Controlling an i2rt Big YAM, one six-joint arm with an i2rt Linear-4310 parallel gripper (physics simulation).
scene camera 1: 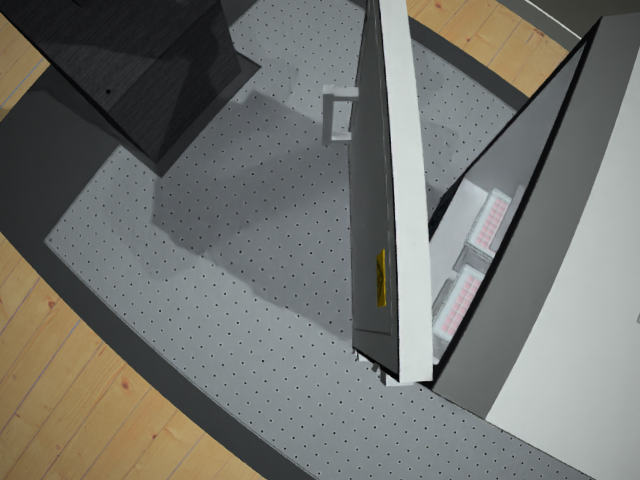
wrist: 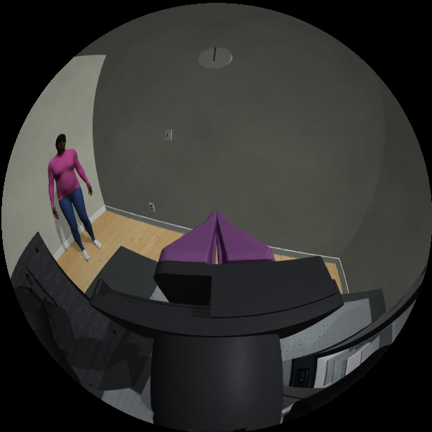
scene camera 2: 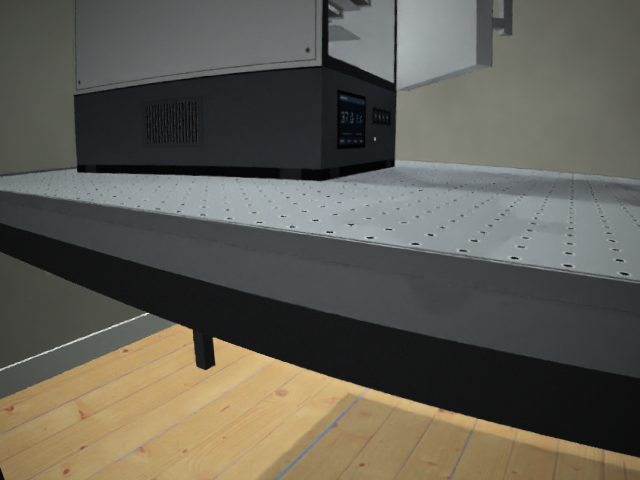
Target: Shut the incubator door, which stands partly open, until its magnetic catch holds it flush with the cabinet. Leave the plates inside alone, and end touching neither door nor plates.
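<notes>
The incubator door (scene camera 1: 412, 206) (scene camera 2: 439, 41) stands partly open, with a wide wedge of space between it and the cabinet (scene camera 1: 573, 310) (scene camera 2: 222, 124). Its handle (scene camera 1: 327, 116) (scene camera 2: 506, 15) is on the outer face, near the free side. Plates with pink wells (scene camera 1: 491, 222) (scene camera 1: 461, 304) lie inside the cabinet; one plate (wrist: 354, 363) also shows at the lower right of the wrist view. My gripper (wrist: 216, 217) is shut and empty, its purple fingertips together in front of a grey wall. It does not show in either scene view and touches neither door nor plates.
A dark block (scene camera 1: 170, 87) (wrist: 75, 320) stands on the perforated bench top (scene camera 1: 289, 330) (scene camera 2: 361, 206), on the door's handle side. The bench has a dark border. A person in a pink top (wrist: 68, 172) stands by the far wall in the wrist view.
</notes>
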